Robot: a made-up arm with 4 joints. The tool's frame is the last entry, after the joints.
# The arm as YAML. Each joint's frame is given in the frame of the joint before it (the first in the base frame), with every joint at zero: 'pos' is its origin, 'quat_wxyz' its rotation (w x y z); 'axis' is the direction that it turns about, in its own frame. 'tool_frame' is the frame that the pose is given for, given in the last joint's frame.
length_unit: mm
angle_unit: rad
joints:
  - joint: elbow
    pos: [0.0, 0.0, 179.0]
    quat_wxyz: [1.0, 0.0, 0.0, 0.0]
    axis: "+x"
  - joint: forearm
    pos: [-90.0, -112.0, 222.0]
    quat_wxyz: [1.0, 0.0, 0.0, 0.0]
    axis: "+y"
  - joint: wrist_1
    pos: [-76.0, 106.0, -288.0]
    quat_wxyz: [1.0, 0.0, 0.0, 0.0]
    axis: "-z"
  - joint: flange
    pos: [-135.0, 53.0, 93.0]
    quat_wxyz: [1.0, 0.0, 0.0, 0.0]
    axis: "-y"
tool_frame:
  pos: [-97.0, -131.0, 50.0]
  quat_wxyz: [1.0, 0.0, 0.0, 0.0]
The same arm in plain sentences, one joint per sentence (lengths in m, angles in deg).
The arm has four revolute joints in a row. What follows holds with every joint at zero, and every direction is one of the base frame's. Joint 1 sits 0.179 m along +z from the base frame's origin and rotates about +x. Joint 2 sits 0.09 m along -x and 0.112 m along -y and 0.222 m along +z from joint 1 and rotates about +y. Joint 3 sits 0.076 m along -x and 0.106 m along +y and 0.288 m along -z from joint 2 and rotates about -z. Joint 4 sits 0.135 m along -x and 0.053 m along +y and 0.093 m along +z from joint 3 and rotates about -y. The tool frame, which is the frame that the pose is given for, sits 0.097 m along -x and 0.131 m along -y and 0.05 m along +z from joint 4; its axes are parallel to the base frame's.
